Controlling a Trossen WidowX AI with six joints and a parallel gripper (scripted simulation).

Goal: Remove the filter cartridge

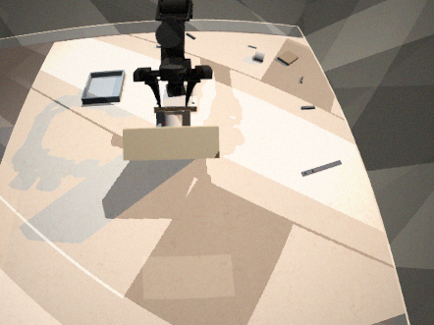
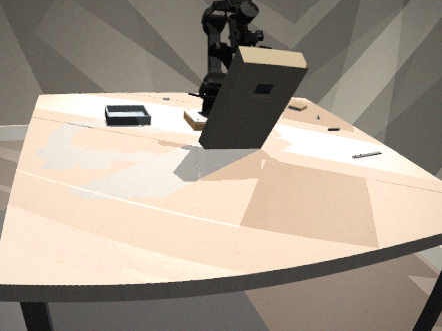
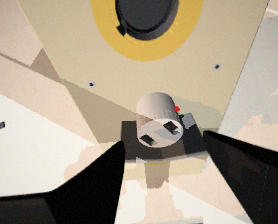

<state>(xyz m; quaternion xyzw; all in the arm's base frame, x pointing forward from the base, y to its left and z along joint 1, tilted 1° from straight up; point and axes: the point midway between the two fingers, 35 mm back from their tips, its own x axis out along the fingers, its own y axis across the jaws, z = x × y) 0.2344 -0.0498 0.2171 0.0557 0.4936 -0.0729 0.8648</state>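
The round filter cartridge is 20 mm ahead of my gripper tip and 40 mm below it. From my gripper tip the other things lie so: service panel: 60 mm ahead, 10 mm to the right, 50 mm below; then blue-grey tray: 360 mm behind, 220 mm to the right, 210 mm below.
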